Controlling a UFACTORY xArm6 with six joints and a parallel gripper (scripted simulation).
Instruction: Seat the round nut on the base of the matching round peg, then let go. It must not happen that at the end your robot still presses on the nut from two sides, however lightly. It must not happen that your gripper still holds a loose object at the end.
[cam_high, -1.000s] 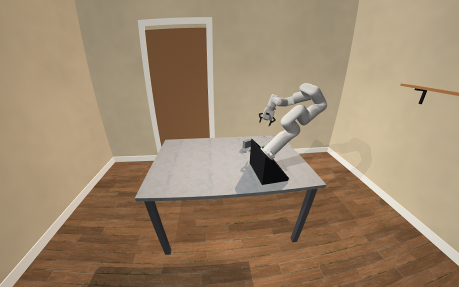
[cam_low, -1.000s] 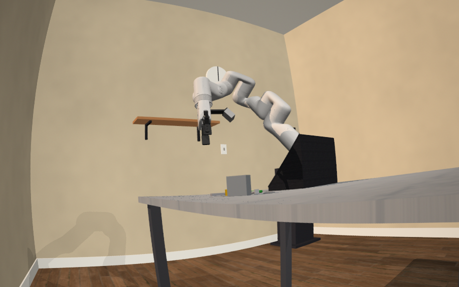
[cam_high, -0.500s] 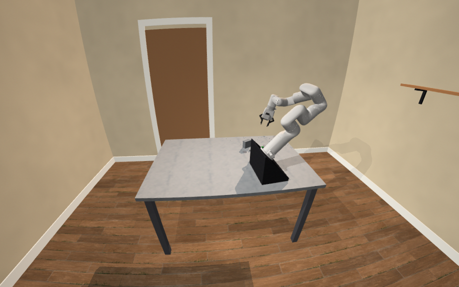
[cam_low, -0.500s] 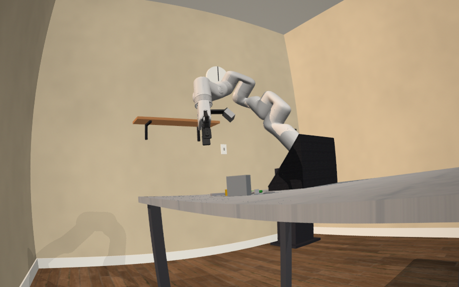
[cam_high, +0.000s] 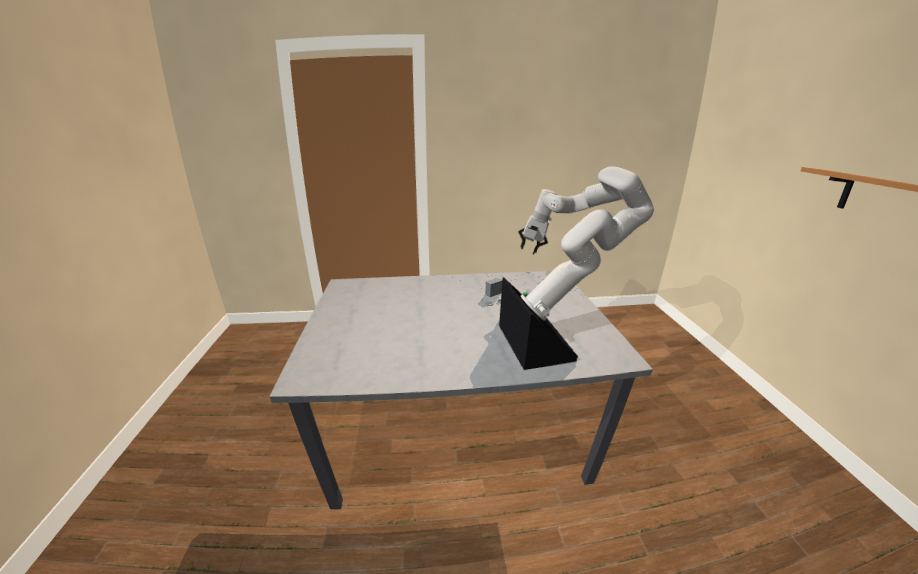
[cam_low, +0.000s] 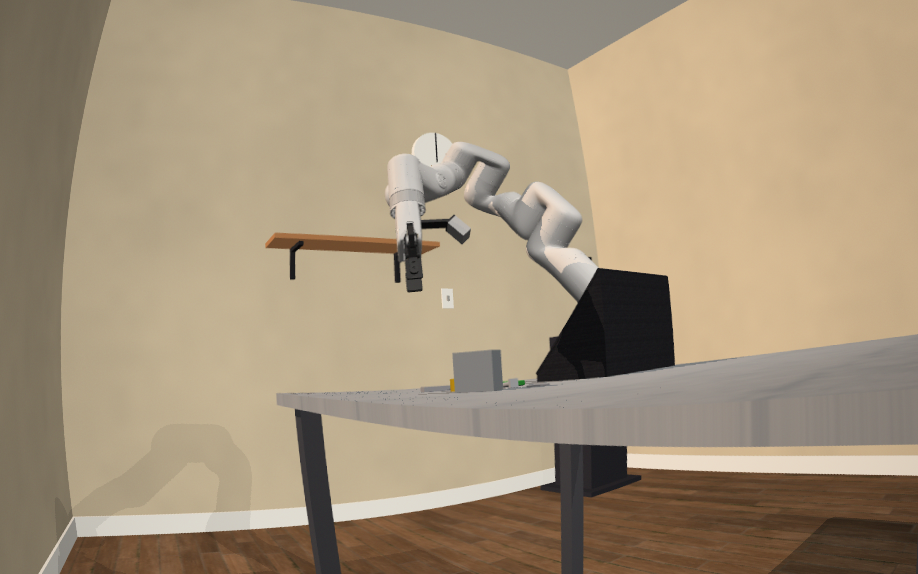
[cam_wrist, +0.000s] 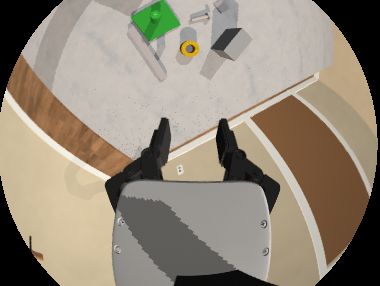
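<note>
Right now the peg is 22 cm below my hand, 8 cm to the left of it and 5 cm behind it. From my hand the other things lie so: flat grey bar 22 cm below, 9 cm behind, 1 cm to the right; then grey block 19 cm below, 17 cm to the left, 2 cm behind.
</note>
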